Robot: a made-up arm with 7 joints. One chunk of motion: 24 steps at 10 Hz.
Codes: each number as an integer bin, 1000 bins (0 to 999) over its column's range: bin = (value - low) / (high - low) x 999, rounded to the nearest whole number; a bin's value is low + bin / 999 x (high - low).
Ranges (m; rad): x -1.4..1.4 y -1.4..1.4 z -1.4..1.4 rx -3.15..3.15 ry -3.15..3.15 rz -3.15..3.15
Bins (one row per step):
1: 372 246 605 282 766 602
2: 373 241 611 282 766 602
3: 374 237 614 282 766 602
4: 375 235 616 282 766 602
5: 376 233 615 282 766 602
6: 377 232 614 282 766 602
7: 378 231 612 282 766 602
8: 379 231 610 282 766 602
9: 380 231 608 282 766 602
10: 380 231 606 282 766 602
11: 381 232 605 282 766 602
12: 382 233 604 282 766 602
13: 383 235 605 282 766 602
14: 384 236 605 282 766 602
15: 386 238 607 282 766 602
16: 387 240 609 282 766 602
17: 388 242 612 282 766 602
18: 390 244 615 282 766 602
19: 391 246 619 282 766 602
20: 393 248 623 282 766 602
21: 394 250 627 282 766 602
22: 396 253 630 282 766 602
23: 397 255 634 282 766 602
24: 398 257 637 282 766 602
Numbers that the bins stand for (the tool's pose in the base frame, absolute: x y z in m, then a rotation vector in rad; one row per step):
1: -0.3574 -0.7105 0.2957 -1.3716 1.6806 0.6464
2: -0.3546 -0.7245 0.3125 -1.3716 1.6806 0.6464
3: -0.3518 -0.7357 0.3209 -1.3716 1.6806 0.6464
4: -0.3489 -0.7413 0.3265 -1.3716 1.6806 0.6464
5: -0.3461 -0.7469 0.3237 -1.3716 1.6806 0.6464
6: -0.3433 -0.7497 0.3209 -1.3716 1.6806 0.6464
7: -0.3405 -0.7526 0.3153 -1.3716 1.6806 0.6464
8: -0.3377 -0.7526 0.3097 -1.3716 1.6806 0.6464
9: -0.3349 -0.7526 0.3041 -1.3716 1.6806 0.6464
10: -0.3349 -0.7526 0.2985 -1.3716 1.6806 0.6464
11: -0.3321 -0.7497 0.2957 -1.3716 1.6806 0.6464
12: -0.3293 -0.7469 0.2929 -1.3716 1.6806 0.6464
13: -0.3265 -0.7413 0.2957 -1.3716 1.6806 0.6464
14: -0.3237 -0.7385 0.2957 -1.3716 1.6806 0.6464
15: -0.3181 -0.7329 0.3013 -1.3716 1.6806 0.6464
16: -0.3153 -0.7273 0.3069 -1.3716 1.6806 0.6464
17: -0.3125 -0.7217 0.3153 -1.3716 1.6806 0.6464
18: -0.3069 -0.7161 0.3237 -1.3716 1.6806 0.6464
19: -0.3041 -0.7105 0.3349 -1.3716 1.6806 0.6464
20: -0.2985 -0.7049 0.3461 -1.3716 1.6806 0.6464
21: -0.2957 -0.6993 0.3574 -1.3716 1.6806 0.6464
22: -0.2901 -0.6909 0.3658 -1.3716 1.6806 0.6464
23: -0.2873 -0.6853 0.3770 -1.3716 1.6806 0.6464
24: -0.2845 -0.6797 0.3854 -1.3716 1.6806 0.6464

